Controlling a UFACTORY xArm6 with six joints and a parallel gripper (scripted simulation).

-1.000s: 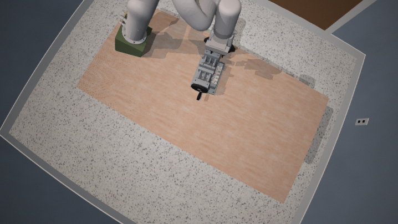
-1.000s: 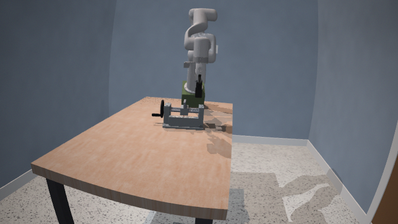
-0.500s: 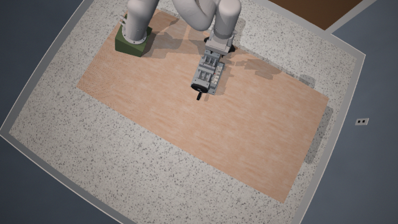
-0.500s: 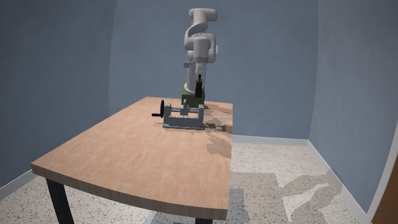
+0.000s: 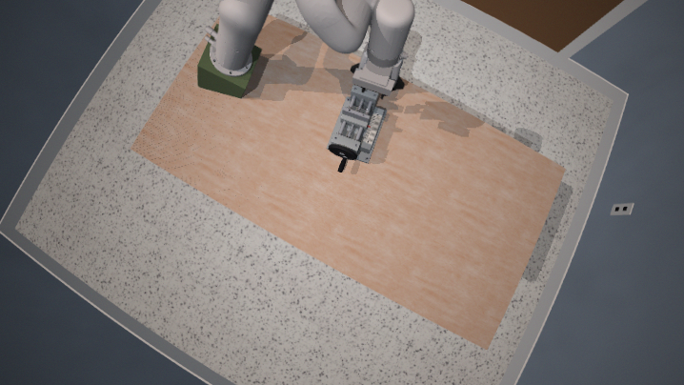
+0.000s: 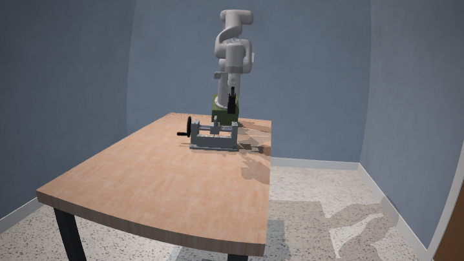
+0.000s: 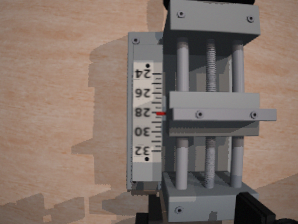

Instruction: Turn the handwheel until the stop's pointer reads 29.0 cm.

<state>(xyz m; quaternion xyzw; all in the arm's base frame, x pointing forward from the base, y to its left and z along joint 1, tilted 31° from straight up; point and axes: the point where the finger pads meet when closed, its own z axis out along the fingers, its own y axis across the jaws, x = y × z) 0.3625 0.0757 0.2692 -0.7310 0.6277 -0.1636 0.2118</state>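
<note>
My gripper is now 200 mm to the left of the black handwheel, 120 mm above it and 20 mm short of it. Also, from my hand: stop carriage (80 mm below, 70 mm to the right); then crank handle (210 mm to the right, 130 mm below, 20 mm ahead).
</note>
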